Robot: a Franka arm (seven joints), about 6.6 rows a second.
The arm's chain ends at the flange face. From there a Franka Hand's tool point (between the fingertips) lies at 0.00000 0.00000 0.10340 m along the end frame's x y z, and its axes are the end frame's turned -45 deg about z.
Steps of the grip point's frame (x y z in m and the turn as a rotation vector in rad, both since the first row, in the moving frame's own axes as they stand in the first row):
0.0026, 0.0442, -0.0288, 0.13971, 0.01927, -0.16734
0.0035, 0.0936, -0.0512, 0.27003, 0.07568, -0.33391
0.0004, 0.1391, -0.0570, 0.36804, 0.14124, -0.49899
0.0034, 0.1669, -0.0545, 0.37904, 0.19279, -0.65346
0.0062, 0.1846, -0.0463, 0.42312, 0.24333, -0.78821
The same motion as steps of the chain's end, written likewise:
0.0428, 0.0402, -0.0278, 0.11242, -0.08516, -0.16734
0.0866, 0.0859, -0.0472, 0.24445, -0.13743, -0.33391
0.1231, 0.1289, -0.0492, 0.36012, -0.16037, -0.49899
0.1457, 0.1491, -0.0456, 0.40434, -0.13170, -0.65346
0.1641, 0.1634, -0.0348, 0.47125, -0.12713, -0.78821

